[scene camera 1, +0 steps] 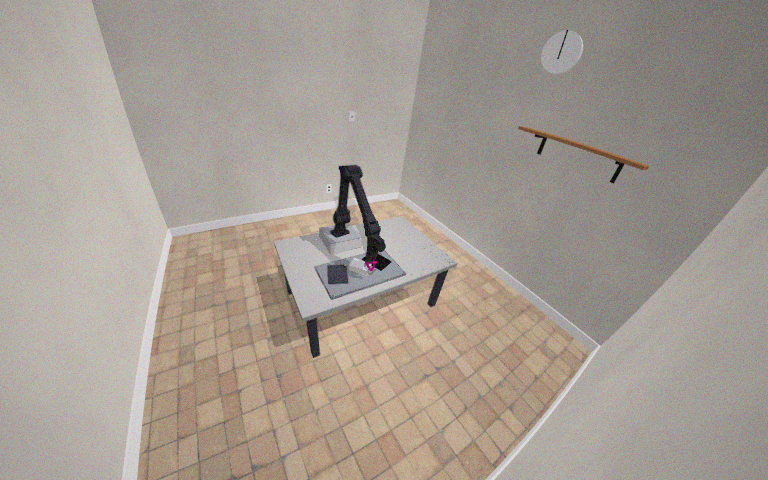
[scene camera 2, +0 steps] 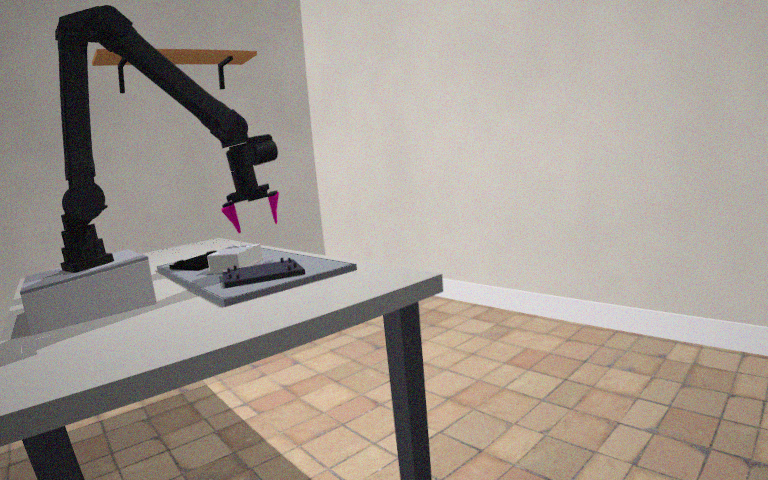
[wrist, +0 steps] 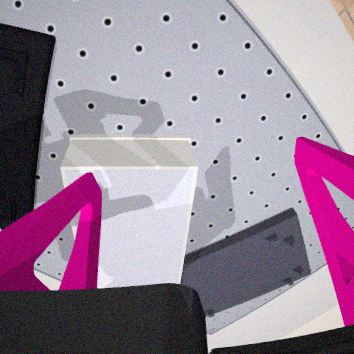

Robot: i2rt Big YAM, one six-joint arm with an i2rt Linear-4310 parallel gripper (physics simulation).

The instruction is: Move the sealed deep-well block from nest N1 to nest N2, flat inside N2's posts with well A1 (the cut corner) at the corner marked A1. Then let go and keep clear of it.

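Pixels of known places: gripper, fingertip midpoint: (scene camera 1: 371, 266) (scene camera 2: 258, 228) (wrist: 193, 165); arm's base at its link origin: (scene camera 1: 339, 233) (scene camera 2: 87, 265).
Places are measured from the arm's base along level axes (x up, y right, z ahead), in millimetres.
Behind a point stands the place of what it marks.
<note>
The white sealed block (scene camera 1: 356, 266) @[y 103, x -32, z 336 mm] (scene camera 2: 223, 262) @[y 99, x -49, z 277 mm] (wrist: 145, 245) @[y 81, x -32, z 331 mm] lies on the perforated grey board (scene camera 1: 365, 281) @[y 113, x -73, z 443 mm] (scene camera 2: 334, 267) @[y 332, x -74, z 397 mm] (wrist: 155, 32) @[y 19, x -73, z 457 mm], between a dark grey nest with posts (scene camera 1: 338, 274) @[y 220, x -62, z 306 mm] (scene camera 2: 263, 274) @[y 258, x -62, z 268 mm] (wrist: 250, 270) @[y 222, x -62, z 311 mm] and a black nest-like piece (scene camera 1: 382, 262) @[y -90, x -62, z 377 mm] (scene camera 2: 192, 262) @[y -67, x -62, z 286 mm] (wrist: 22, 115) @[y -33, x -62, z 373 mm]. Which is N1 or N2 cannot be read, and the cut corner cannot be made out. My gripper (scene camera 1: 370, 265) @[y 55, x 4, z 422 mm] (scene camera 2: 257, 227) @[y 55, x 4, z 422 mm] (wrist: 193, 165) @[y 55, x 4, z 422 mm] is open and empty, above the block with a gap. In the wrist view one magenta finger overlaps the block's left side; the other is well to its right.
The board lies on a grey table (scene camera 1: 416, 243) @[y -501, x -86, z 339 mm] (scene camera 2: 283, 322) @[y 466, x -86, z 138 mm]. The arm stands on a pale box-shaped base (scene camera 1: 344, 243) @[y 34, x -17, z 106 mm] (scene camera 2: 90, 300) @[y 110, x -49, z -38 mm] behind the board. A wooden rail (scene camera 1: 583, 147) (scene camera 2: 192, 56) is on the wall, away from the table.
</note>
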